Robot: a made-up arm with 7 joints.
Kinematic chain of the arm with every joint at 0, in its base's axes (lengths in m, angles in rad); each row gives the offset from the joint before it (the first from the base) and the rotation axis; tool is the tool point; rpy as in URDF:
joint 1: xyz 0 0 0.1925 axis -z
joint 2: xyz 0 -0.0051 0.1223 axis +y
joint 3: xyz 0 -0.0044 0.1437 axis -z
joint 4: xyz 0 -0.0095 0.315 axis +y
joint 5: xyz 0 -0.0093 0.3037 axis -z
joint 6: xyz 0 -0.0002 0.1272 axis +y
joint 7: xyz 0 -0.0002 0.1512 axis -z
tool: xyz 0 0 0 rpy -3.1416 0 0
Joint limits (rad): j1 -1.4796..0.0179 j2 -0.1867..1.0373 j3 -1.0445..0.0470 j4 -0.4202..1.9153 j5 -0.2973..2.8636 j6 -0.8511..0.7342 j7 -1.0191..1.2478
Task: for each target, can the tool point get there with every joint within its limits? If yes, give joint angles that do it. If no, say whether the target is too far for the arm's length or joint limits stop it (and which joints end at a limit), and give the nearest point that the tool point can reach.
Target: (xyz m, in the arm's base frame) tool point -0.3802 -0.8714 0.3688
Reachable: no: joint limits stop it (at a limit: joint 2, joint 3, joint 4, joint 6) | nearest point -0.1928 -0.4420 1.1364 | short by 0.899 m
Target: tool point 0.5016 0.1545 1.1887
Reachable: yes | joints -0.4364 0.4530 -0.7741 0.0611 1.7612 0.6129 -0.6297
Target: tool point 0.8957 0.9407 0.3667
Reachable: no: too far | nearest point 0.6663 0.6997 0.4335 | short by 0.339 m
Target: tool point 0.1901 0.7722 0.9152
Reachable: yes | joints -1.2954 0.5986 -0.2325 0.6110 2.3065 0.1728 -0.6377
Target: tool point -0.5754 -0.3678 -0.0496
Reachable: no: joint limits stop it (at a limit: joint 1, joint 2, joint 3, joint 4, joint 5, joint 6) | nearest point -0.3711 0.2997 0.2141 | short by 0.746 m
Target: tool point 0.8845 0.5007 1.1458
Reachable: no: too far | nearest point 0.7015 0.3971 0.9739 | short by 0.272 m
